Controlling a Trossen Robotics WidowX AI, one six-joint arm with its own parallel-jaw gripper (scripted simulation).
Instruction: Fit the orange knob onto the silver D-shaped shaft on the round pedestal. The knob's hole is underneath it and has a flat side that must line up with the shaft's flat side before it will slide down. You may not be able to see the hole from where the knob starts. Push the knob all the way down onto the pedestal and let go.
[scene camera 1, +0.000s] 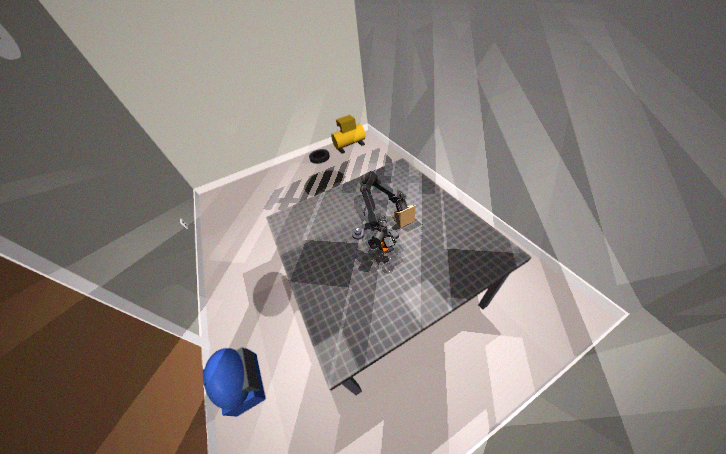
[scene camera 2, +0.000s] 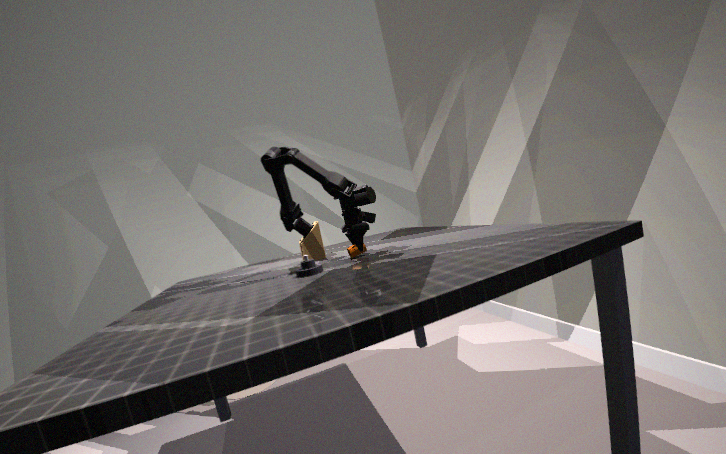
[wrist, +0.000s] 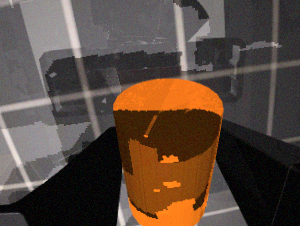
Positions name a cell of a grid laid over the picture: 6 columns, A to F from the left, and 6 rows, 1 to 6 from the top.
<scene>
My gripper (scene camera 2: C4) holds an orange knob (wrist: D4).
My gripper shows as well in the wrist view (wrist: D4).
</scene>
